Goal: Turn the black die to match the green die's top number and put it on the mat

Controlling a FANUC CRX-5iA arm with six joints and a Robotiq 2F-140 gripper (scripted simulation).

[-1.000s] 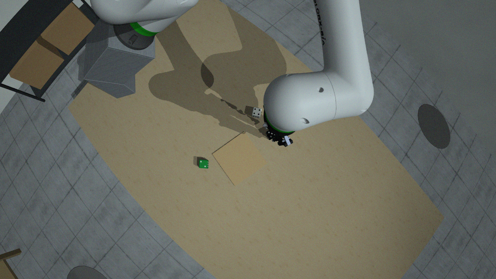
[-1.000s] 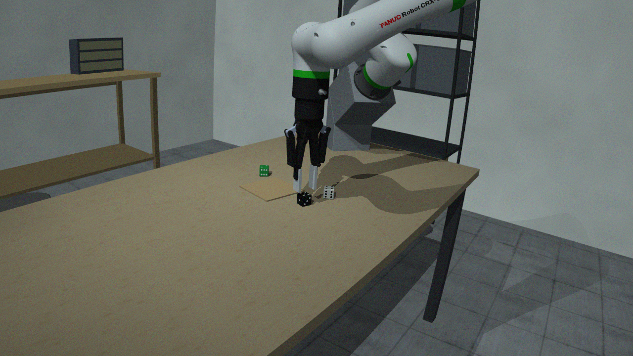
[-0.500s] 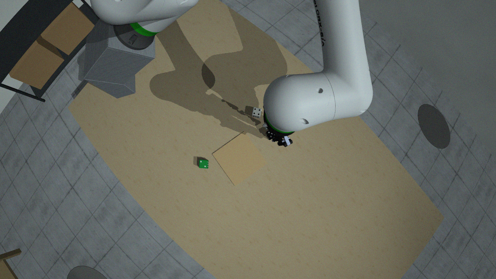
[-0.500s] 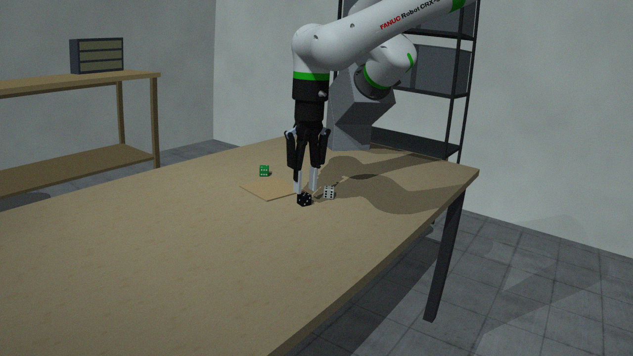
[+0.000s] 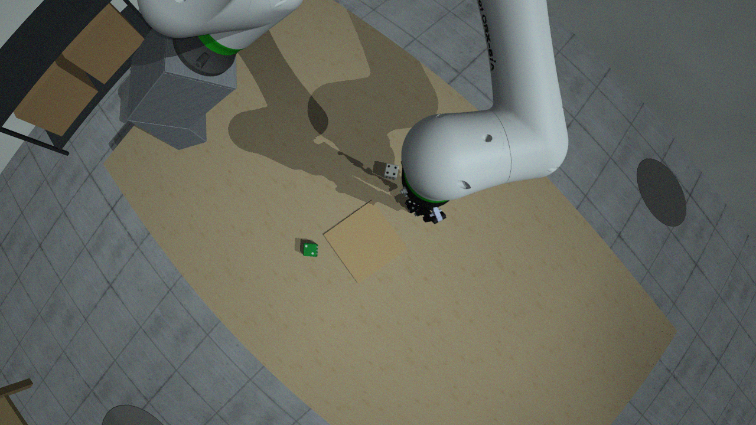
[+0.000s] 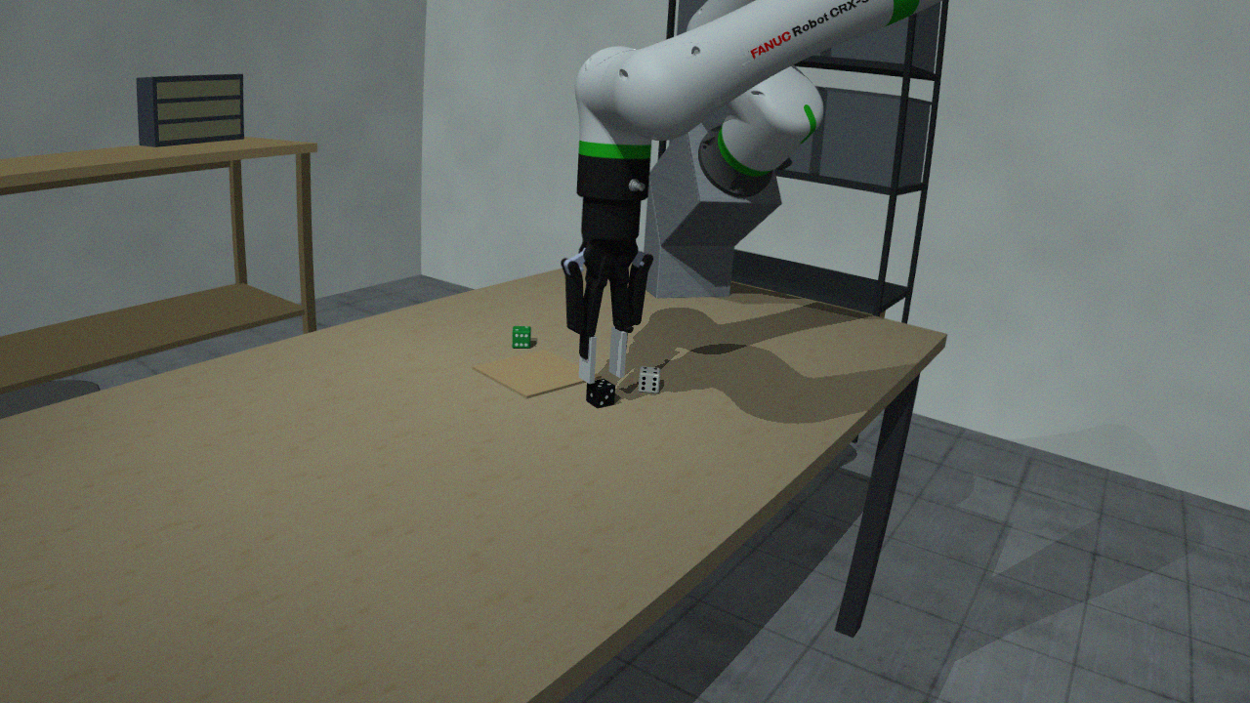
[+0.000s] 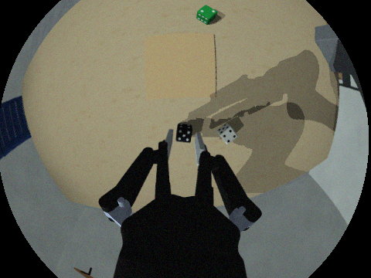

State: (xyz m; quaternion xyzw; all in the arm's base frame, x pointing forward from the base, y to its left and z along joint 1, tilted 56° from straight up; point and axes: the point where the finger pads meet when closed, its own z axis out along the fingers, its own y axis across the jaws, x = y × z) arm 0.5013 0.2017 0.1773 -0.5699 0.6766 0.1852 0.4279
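My gripper is now 6 cm above the black die. Round my hand: white die: 9 cm behind, 1 cm to the right, 6 cm below; green die: 1 cm behind, 26 cm to the right, 6 cm below; tan mat: 3 cm ahead, 14 cm to the right, 7 cm below.
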